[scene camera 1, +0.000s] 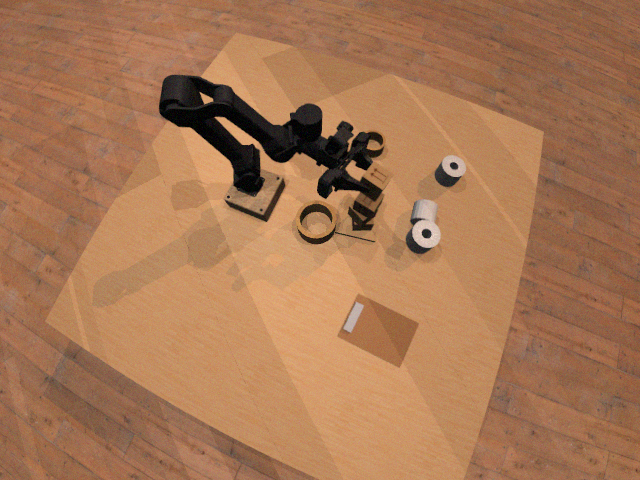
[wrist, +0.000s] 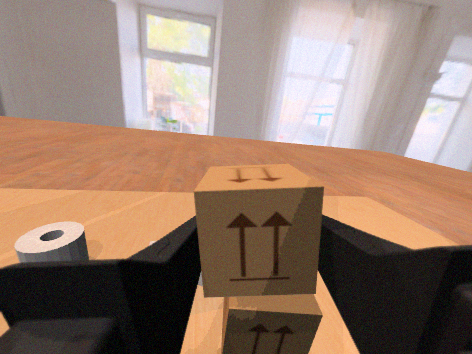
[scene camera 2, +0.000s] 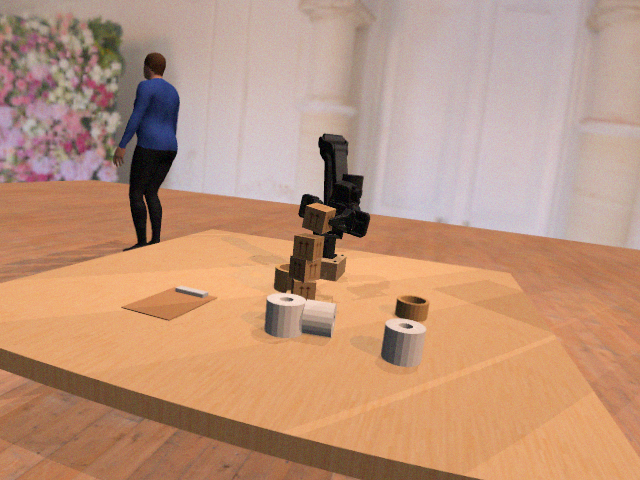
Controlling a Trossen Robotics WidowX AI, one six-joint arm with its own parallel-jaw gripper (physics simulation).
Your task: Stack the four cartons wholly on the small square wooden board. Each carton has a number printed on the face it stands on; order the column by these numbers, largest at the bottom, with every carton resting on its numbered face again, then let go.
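Frame: origin at the arm's base, x left, y back, z up, level; centimetres.
Seen in the pictures: gripper, fingertip midpoint: point(scene camera 1: 375, 182) point(wrist: 253, 216) point(scene camera 2: 318, 218); arm's base, link origin: point(scene camera 1: 250, 184) point(scene camera 2: 325, 255).
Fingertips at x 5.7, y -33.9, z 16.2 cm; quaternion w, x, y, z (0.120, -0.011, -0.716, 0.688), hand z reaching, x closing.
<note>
Pixels of each thing's middle, then the offset from my fingertips to it.
- brown carton, body centre: point(wrist: 253, 218) point(scene camera 1: 374, 181) point(scene camera 2: 319, 218) dx +0.1, dy +0.3, dz +0.0 cm
- top carton, body centre: point(wrist: 261, 301) point(scene camera 2: 308, 246) point(scene camera 1: 368, 202) dx -1.8, dy +0.1, dz -7.2 cm
- middle carton, body centre: point(scene camera 2: 304, 267) point(scene camera 1: 362, 211) dx -2.4, dy +0.6, dz -12.6 cm
- bottom carton, body centre: point(scene camera 2: 303, 289) point(scene camera 1: 362, 218) dx -2.1, dy +0.1, dz -18.0 cm
- wooden board, body centre: point(scene camera 2: 307, 301) point(scene camera 1: 359, 218) dx -1.1, dy +1.0, dz -21.3 cm
- large ring, body centre: point(scene camera 2: 295, 278) point(scene camera 1: 316, 222) dx -8.1, dy +11.8, dz -18.9 cm
- smaller ring, body centre: point(scene camera 2: 412, 307) point(scene camera 1: 372, 143) dx +24.3, dy +6.4, dz -19.8 cm
- upright, body centre: point(scene camera 2: 285, 315) point(scene camera 1: 422, 237) dx -0.2, dy -17.8, dz -18.4 cm
- lying, body centre: point(scene camera 2: 319, 318) point(scene camera 1: 424, 214) dx +6.7, dy -16.1, dz -18.4 cm
- upright roll, body centre: point(scene camera 2: 403, 341) point(wrist: 56, 252) point(scene camera 1: 449, 171) dx +24.3, dy -19.7, dz -18.6 cm
- clipboard, body centre: point(scene camera 2: 172, 300) point(scene camera 1: 379, 330) dx -28.7, dy -15.8, dz -21.3 cm
My gripper point(scene camera 1: 370, 177) point(scene camera 2: 319, 219) point(wrist: 253, 216) is shut on a brown carton point(scene camera 1: 377, 176) point(scene camera 2: 318, 218) point(wrist: 259, 240). The carton is held upright, arrows pointing up, above a column of three cartons; in scene camera 2 it sits a little to the right of the column with a small gap. The column has a top carton point(scene camera 2: 308, 248) point(scene camera 1: 369, 204) point(wrist: 272, 332), a middle carton point(scene camera 2: 305, 269) and a bottom carton point(scene camera 2: 303, 289), their visible arrows up. The wooden board point(scene camera 1: 356, 237) shows by its thin dark edge beneath the column. The numbered faces are hidden.
A large ring point(scene camera 1: 310, 238) point(scene camera 2: 282, 279) stands beside the board. A smaller ring point(scene camera 2: 412, 311) stands apart. Two touching paper rolls, one upright point(scene camera 1: 419, 242) point(scene camera 2: 284, 317) and one lying point(scene camera 1: 423, 210) point(scene camera 2: 320, 317), stand near the column. Another upright roll point(scene camera 1: 448, 174) point(scene camera 2: 403, 345) and a clipboard point(scene camera 1: 387, 335) point(scene camera 2: 162, 305) lie farther off.
</note>
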